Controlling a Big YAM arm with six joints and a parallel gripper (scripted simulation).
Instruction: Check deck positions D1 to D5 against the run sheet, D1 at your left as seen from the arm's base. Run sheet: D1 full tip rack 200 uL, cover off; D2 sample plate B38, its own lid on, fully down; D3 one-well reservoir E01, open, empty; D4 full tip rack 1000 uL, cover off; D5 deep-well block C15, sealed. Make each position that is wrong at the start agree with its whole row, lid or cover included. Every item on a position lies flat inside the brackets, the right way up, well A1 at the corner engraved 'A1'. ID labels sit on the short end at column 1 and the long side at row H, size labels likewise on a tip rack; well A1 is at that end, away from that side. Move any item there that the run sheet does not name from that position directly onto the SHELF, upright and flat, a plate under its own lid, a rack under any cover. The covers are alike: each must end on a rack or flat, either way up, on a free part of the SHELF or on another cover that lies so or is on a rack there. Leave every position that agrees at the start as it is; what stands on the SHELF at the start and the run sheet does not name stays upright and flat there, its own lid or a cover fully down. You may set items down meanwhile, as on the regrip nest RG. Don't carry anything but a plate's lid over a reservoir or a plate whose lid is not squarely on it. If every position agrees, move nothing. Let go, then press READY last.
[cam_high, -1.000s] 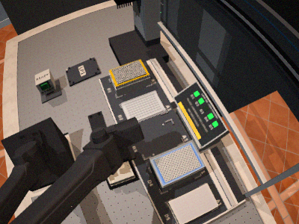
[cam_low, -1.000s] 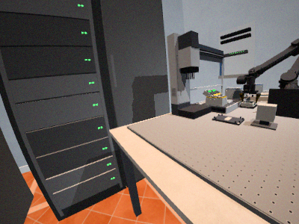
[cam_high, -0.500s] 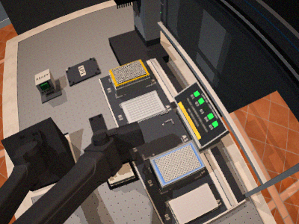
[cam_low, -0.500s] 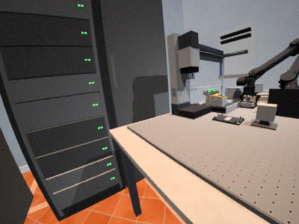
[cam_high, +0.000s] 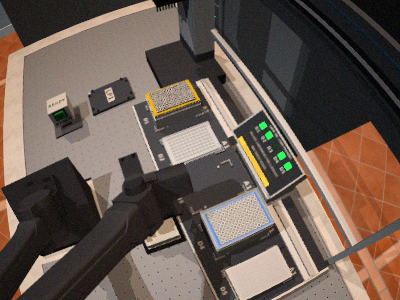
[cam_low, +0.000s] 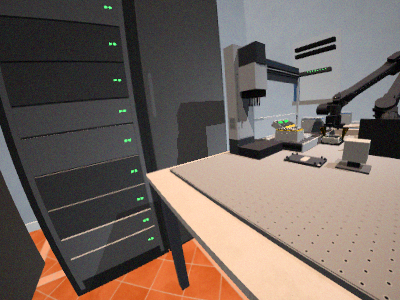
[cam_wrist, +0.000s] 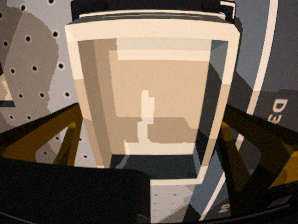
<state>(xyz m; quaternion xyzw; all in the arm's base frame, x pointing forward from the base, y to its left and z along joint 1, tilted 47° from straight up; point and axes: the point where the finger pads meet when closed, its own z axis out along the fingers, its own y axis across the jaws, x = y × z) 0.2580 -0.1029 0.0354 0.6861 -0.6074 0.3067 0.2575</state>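
My gripper is now 1 cm above the one-well reservoir. Round my hand: sealed block 18 cm ahead, 22 cm to the right, 4 cm above; then blue-framed tip rack 18 cm ahead, 9 cm to the right, 9 cm above; then black regrip nest 2 cm below.
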